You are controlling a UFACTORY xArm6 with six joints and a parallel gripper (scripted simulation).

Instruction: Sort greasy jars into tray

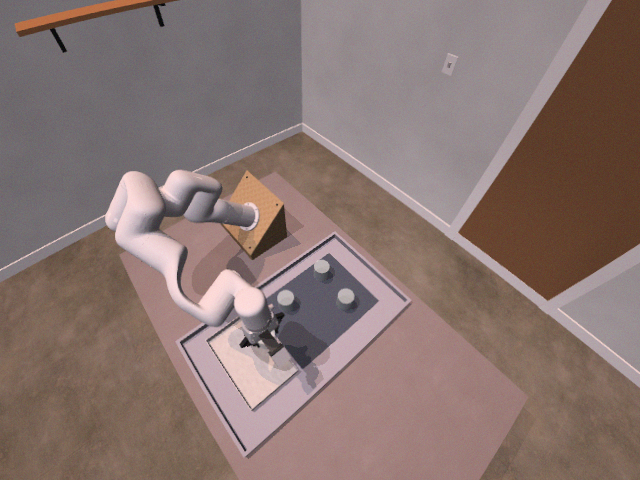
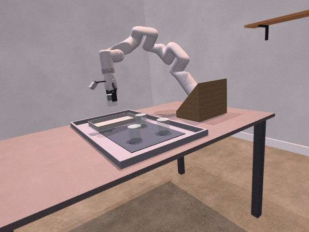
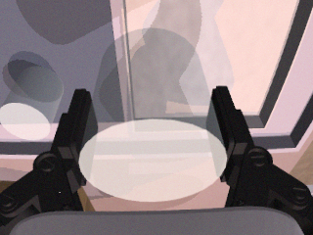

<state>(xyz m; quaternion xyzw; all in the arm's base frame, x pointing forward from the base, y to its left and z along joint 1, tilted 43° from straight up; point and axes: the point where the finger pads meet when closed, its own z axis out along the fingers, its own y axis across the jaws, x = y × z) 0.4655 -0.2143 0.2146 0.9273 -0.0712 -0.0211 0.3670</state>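
The pale tray is 170 mm below my hand, 70 mm to the right of it and 30 mm behind it. Also, from my hand: dark drying mat 250 mm to the left, 180 mm below.
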